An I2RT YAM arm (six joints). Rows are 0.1 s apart.
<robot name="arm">
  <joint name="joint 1" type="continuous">
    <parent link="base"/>
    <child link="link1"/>
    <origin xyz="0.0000 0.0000 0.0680" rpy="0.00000 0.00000 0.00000"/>
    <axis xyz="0 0 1"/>
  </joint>
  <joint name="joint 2" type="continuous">
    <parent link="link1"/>
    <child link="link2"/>
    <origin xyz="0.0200 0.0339 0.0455" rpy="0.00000 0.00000 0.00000"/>
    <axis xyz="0 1 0"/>
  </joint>
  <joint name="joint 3" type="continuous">
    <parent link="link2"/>
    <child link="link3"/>
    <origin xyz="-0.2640 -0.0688 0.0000" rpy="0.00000 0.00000 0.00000"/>
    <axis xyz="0 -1 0"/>
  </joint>
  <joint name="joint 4" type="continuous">
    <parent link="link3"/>
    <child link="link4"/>
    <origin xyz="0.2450 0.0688 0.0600" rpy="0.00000 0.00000 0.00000"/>
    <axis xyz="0 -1 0"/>
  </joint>
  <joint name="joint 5" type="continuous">
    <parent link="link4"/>
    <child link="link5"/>
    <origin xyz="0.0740 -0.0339 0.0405" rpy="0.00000 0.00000 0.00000"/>
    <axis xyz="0 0 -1"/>
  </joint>
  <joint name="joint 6" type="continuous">
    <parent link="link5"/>
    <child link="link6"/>
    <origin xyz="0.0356 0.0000 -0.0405" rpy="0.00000 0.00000 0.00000"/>
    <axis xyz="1 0 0"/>
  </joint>
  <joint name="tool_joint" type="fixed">
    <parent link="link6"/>
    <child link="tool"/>
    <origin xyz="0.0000 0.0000 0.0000" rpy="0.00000 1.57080 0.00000"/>
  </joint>
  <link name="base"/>
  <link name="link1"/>
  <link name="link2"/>
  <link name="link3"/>
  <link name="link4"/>
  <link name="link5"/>
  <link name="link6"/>
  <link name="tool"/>
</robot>
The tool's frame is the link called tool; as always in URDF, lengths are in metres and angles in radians. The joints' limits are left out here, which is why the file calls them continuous.
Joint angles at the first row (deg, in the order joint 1, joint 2, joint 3, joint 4, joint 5, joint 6):
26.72, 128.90, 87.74, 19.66, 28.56, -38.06
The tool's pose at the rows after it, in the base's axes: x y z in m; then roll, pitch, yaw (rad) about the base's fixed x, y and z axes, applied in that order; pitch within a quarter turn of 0, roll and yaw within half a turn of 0:
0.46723, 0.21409, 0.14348, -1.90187, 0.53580, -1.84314
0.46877, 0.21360, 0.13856, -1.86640, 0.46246, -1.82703
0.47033, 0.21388, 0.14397, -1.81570, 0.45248, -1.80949
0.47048, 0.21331, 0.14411, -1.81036, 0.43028, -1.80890
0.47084, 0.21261, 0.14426, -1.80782, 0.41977, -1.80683
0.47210, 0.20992, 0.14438, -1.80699, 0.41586, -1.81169
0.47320, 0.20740, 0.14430, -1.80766, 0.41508, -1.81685
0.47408, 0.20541, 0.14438, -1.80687, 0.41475, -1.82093
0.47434, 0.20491, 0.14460, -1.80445, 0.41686, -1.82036
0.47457, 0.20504, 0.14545, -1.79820, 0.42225, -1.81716
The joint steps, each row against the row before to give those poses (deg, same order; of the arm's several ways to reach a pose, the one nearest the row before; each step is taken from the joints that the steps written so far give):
-0.07, 3.72, 0.03, 6.19, 2.31, -9.80
-0.04, 0.98, -0.02, 2.05, 1.38, -4.80
0.00, 0.02, 0.13, 2.75, 0.87, -2.34
-0.04, 0.00, -0.02, 0.13, 0.35, -1.31
-0.09, 0.00, 0.00, 0.09, 0.00, -0.68
-0.33, 0.00, 0.02, 0.00, 0.03, -0.24
-0.30, 0.00, 0.00, -0.04, -0.03, -0.02
-0.24, 0.00, 0.00, 0.04, 0.03, -0.05
-0.07, 0.00, -0.03, 0.20, -0.05, 0.00
0.00, 0.00, 0.03, 0.41, -0.04, 0.02

